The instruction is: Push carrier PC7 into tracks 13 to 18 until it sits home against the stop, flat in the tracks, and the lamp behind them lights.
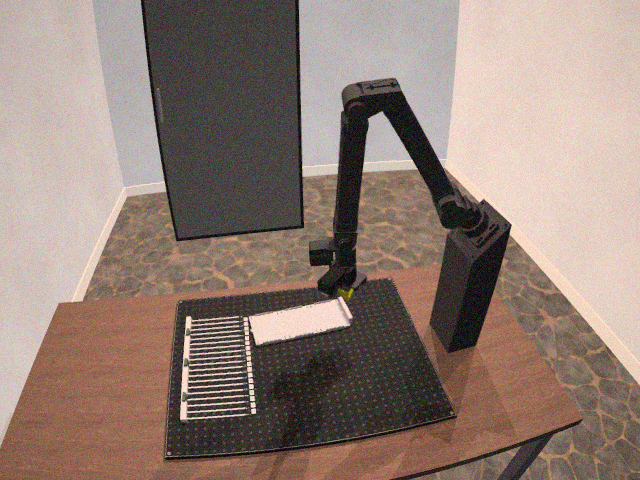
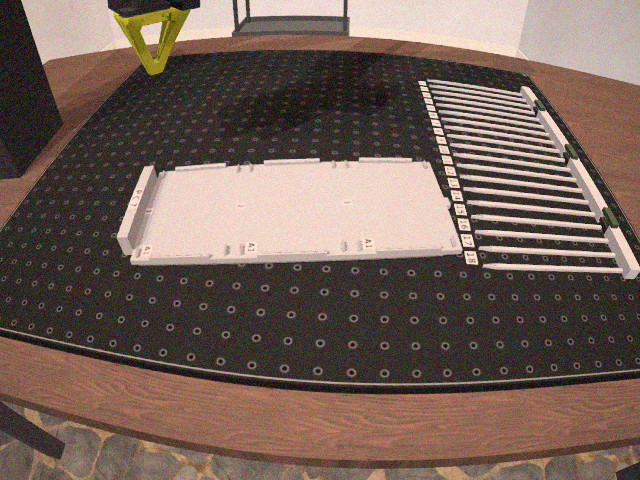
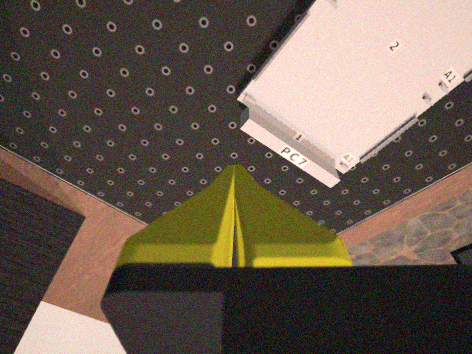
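Seen in the pictures: gripper, fingertip midpoint: [image 1: 348,300] [image 2: 155,73] [image 3: 234,176]; arm's base, origin of the base link: [image 1: 478,227].
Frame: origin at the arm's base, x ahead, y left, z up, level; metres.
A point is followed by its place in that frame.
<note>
Carrier PC7 [image 1: 299,320] @[x 0.468, y -0.211, z -0.389 m] [image 2: 299,206] @[x 0.479, y -0.212, z -0.389 m] [image 3: 350,75] @[x 0.387, y -0.199, z -0.389 m] is a long white plate with a raised PC7 end bar [image 2: 136,209] @[x 0.316, y -0.222, z -0.370 m] [image 3: 292,152] @[x 0.313, y -0.202, z -0.370 m]. It lies flat on the mat, slightly skewed to the tracks. Its far end is beside the number labels of about 13 to 18, outside the rails [image 2: 537,221] @[x 0.737, y -0.237, z -0.396 m]. The white stop bar [image 1: 185,382] @[x 0.867, y -0.038, z -0.384 m] [image 2: 589,180] @[x 0.853, y -0.178, z -0.383 m] crosses the rails' far ends. The dark green lamp [image 1: 187,331] @[x 0.840, y -0.249, z -0.378 m] [image 2: 610,217] @[x 0.836, y -0.253, z -0.378 m] behind the high-numbered tracks looks unlit. My gripper [image 1: 345,295] @[x 0.335, y -0.128, z -0.267 m] [image 2: 155,71] @[x 0.335, y -0.128, z -0.267 m] [image 3: 234,176] @[x 0.335, y -0.128, z -0.267 m] is shut and empty, above the mat beyond the PC7 end bar, apart from the carrier.
The black dotted mat [image 1: 310,428] @[x 0.555, y 0.198, z -0.400 m] [image 2: 320,320] @[x 0.491, y -0.335, z -0.399 m] lies on the wooden table [image 1: 93,351] @[x 1.196, y -0.262, z -0.412 m] [image 2: 310,423] @[x 0.478, y -0.421, z -0.412 m]. The arm's dark base column [image 1: 465,294] @[x 0.058, y 0.075, z -0.164 m] [image 2: 25,93] @[x 0.057, y 0.010, z -0.313 m] stands beside the mat, on the PC7-bar side. Two more green lamps [image 2: 571,150] @[x 0.855, y -0.118, z -0.378 m] [image 2: 539,104] @[x 0.872, y 0.014, z -0.378 m] sit on the stop bar.
</note>
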